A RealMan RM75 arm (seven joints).
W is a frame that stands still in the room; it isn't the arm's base.
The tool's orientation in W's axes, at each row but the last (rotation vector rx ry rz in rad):
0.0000 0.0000 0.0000
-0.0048 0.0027 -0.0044
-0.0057 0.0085 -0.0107
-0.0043 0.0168 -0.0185
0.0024 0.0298 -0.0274
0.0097 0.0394 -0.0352
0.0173 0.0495 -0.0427
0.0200 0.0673 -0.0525
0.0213 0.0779 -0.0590
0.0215 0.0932 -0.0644
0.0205 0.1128 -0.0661
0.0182 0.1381 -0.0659
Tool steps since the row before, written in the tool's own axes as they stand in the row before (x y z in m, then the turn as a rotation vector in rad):
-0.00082 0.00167 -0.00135 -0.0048 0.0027 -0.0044
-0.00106 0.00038 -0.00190 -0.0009 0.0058 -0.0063
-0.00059 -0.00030 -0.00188 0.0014 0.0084 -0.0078
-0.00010 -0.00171 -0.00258 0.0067 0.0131 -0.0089
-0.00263 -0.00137 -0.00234 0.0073 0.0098 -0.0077
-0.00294 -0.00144 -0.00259 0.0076 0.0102 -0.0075
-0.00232 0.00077 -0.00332 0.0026 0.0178 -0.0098
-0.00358 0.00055 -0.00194 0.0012 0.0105 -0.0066
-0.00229 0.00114 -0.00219 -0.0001 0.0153 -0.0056
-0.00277 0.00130 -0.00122 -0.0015 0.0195 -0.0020
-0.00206 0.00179 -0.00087 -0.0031 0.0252 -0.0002
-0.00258 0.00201 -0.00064 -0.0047 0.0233 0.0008
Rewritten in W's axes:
-0.00082 0.00167 -0.00135 -0.0048 0.0027 -0.0044
-0.00106 0.00038 -0.00190 -0.0009 0.0058 -0.0063
-0.00061 -0.00030 -0.00187 0.0014 0.0083 -0.0079
-0.00017 -0.00172 -0.00257 0.0068 0.0129 -0.0091
-0.00274 -0.00129 -0.00226 0.0073 0.0096 -0.0079
-0.00309 -0.00131 -0.00248 0.0077 0.0100 -0.0077
-0.00244 0.00093 -0.00319 0.0029 0.0179 -0.0096
-0.00367 0.00078 -0.00168 0.0013 0.0106 -0.0065
-0.00238 0.00132 -0.00198 0.0004 0.0154 -0.0053
-0.00278 0.00150 -0.00093 -0.0004 0.0196 -0.0015
-0.00202 0.00194 -0.00060 -0.0014 0.0253 0.0006
-0.00250 0.00219 -0.00025 -0.0030 0.0235 0.0018

